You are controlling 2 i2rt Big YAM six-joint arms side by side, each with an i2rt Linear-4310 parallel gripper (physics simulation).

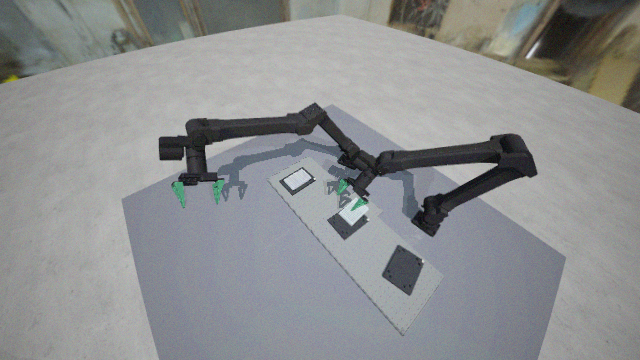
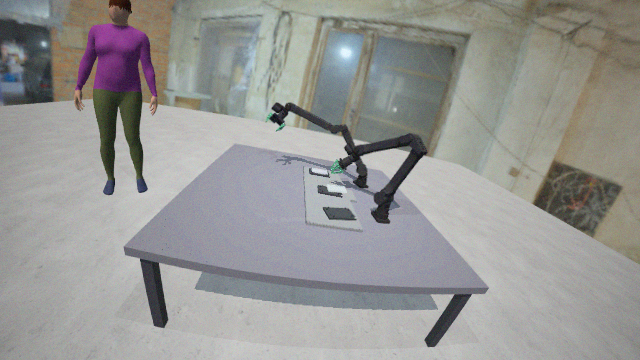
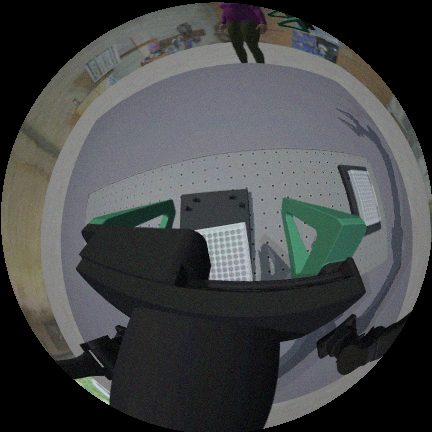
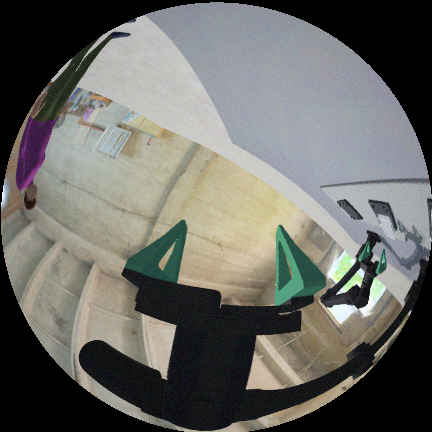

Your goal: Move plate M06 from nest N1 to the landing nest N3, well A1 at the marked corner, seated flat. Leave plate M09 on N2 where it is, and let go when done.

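Note:
No labels are readable, so I cannot tell which plate is M06. A white well plate (image 1: 352,213) (image 2: 337,188) (image 3: 231,255) lies off-centre on the dark middle nest (image 1: 345,231) (image 3: 215,210), overhanging one side, with several pegs bare. Another white plate (image 1: 298,178) (image 3: 364,197) lies within its dark nest at the board's far end. The third nest (image 1: 404,269) (image 2: 340,213) is empty. My left gripper (image 1: 346,201) (image 3: 226,204) is open above the middle plate, apart from it. My right gripper (image 1: 200,205) (image 4: 230,225) is open, high and away from the board. The marked corners are unclear.
The perforated grey board (image 1: 370,280) (image 3: 272,172) carries all three nests on the purple-grey table (image 1: 215,280) (image 2: 230,225). Both arm bases stand behind the board. Arm shadows fall across the board and table. A person (image 2: 117,60) stands beyond the table.

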